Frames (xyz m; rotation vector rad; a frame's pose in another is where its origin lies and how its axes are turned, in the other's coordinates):
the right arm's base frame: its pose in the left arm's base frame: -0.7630 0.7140 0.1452 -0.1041 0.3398 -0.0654
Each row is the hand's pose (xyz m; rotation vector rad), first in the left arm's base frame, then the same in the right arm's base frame.
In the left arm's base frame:
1: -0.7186 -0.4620 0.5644 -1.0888 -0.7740 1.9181
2: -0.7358 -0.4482 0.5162 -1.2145 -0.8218 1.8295
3: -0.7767 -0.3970 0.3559 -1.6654 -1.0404 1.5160
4: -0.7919 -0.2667 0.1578 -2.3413 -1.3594 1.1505
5: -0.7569 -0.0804 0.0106 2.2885 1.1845 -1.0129
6: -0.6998 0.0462 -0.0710 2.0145 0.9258 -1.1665
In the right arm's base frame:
1: -0.0004 -1.2124 0.3011 -1.3570 -1.0951 1.7446
2: -0.0018 -1.1941 0.2514 -1.4673 -1.1415 1.6299
3: 0.0083 -1.1271 0.0920 -1.8703 -1.3383 1.2187
4: 0.0486 -0.9761 -0.0870 -2.5133 -1.5698 0.6962
5: 0.1148 -0.7730 -0.1963 2.3628 1.1798 -0.5208
6: 0.1850 -0.6355 -0.2421 2.1605 0.8845 -0.7220

